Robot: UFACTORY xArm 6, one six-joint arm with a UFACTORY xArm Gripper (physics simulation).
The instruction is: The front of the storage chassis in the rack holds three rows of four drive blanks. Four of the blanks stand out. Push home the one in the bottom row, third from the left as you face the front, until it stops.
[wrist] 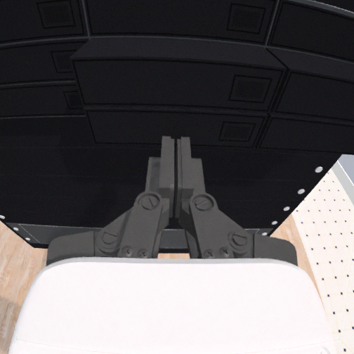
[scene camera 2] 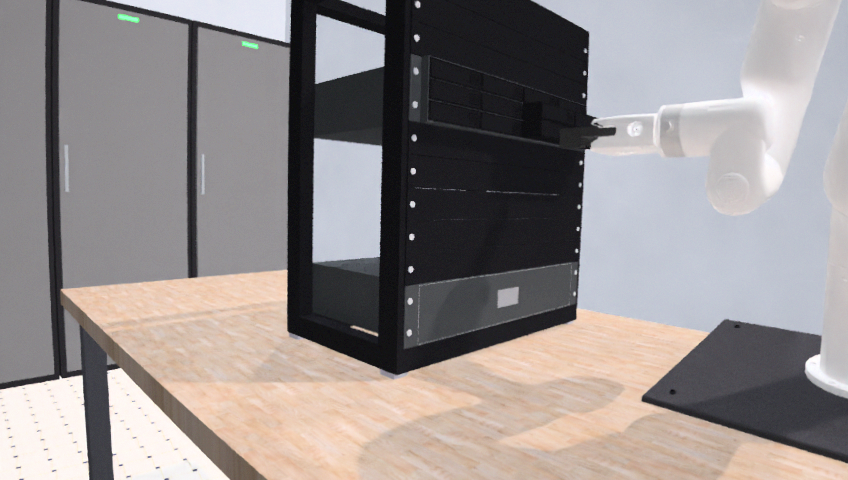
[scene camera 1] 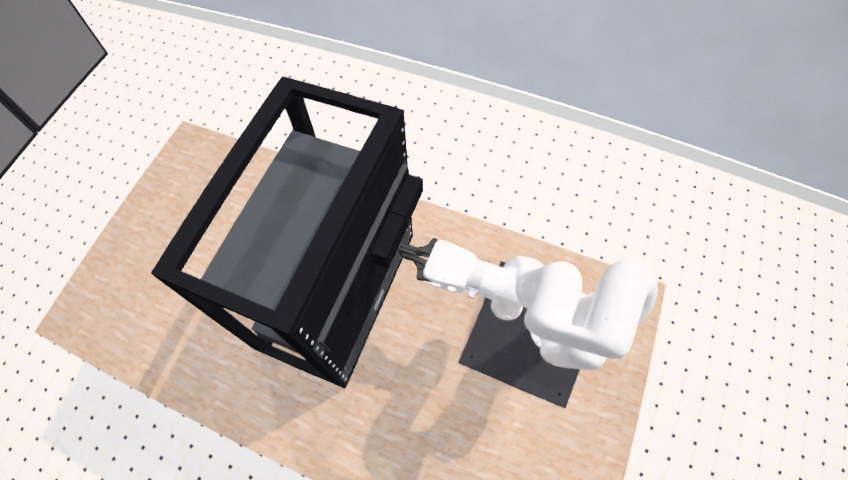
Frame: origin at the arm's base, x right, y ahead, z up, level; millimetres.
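Where they show: gripper, fingertip midpoint: (scene camera 2: 561, 139) (scene camera 1: 400, 249).
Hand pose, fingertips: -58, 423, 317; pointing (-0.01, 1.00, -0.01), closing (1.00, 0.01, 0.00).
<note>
Each offset is from my fingertips to the top centre of the thing, as dx, dy, dz. Level surfaces: height alone.
The bottom-row third blank @(-1, +68, +27) (scene camera 2: 533, 132) (wrist: 160, 126) stands out of the storage chassis @(-58, +197, +240) (scene camera 1: 279, 231) (scene camera 2: 421, 89). The middle-row third blank (wrist: 155, 82) stands out directly above it. The bottom-row fourth blank (wrist: 305, 132) and middle-row fourth blank (wrist: 320, 92) stand out to their right in the wrist view. The left blanks sit further back. My gripper (scene camera 1: 404, 248) (scene camera 2: 561, 137) (wrist: 174, 153) is shut and empty. In the wrist view its tips overlap the lower edge of the bottom-row third blank, left of its square mark. Whether they touch it cannot be told.
The black rack (scene camera 1: 223, 178) (scene camera 2: 395, 208) stands on the wooden table @(dz -356) (scene camera 1: 321, 434) (scene camera 2: 285, 410). Flat black panels lie below the chassis front, and a grey unit (scene camera 2: 464, 309) fills the rack's bottom. The arm's black base plate (scene camera 1: 511, 362) (scene camera 2: 737, 380) is in front of the rack.
</note>
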